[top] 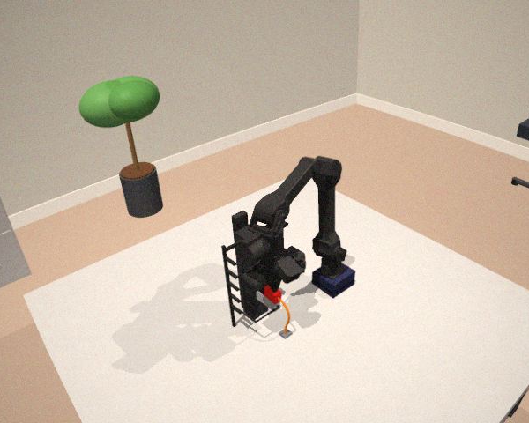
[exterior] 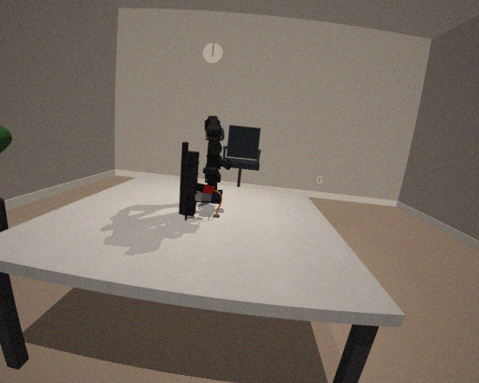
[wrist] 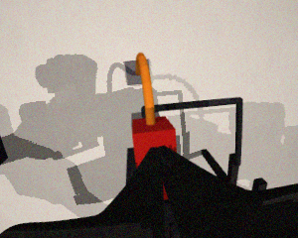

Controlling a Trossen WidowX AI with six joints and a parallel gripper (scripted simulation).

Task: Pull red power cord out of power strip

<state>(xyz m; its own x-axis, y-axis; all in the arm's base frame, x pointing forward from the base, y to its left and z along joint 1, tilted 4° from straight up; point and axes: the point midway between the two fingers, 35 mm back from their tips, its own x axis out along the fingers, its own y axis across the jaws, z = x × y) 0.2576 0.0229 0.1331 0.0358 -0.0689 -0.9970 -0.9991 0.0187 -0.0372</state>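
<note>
The red plug is 30 mm to the right of my gripper tip and 10 mm below it.
</note>
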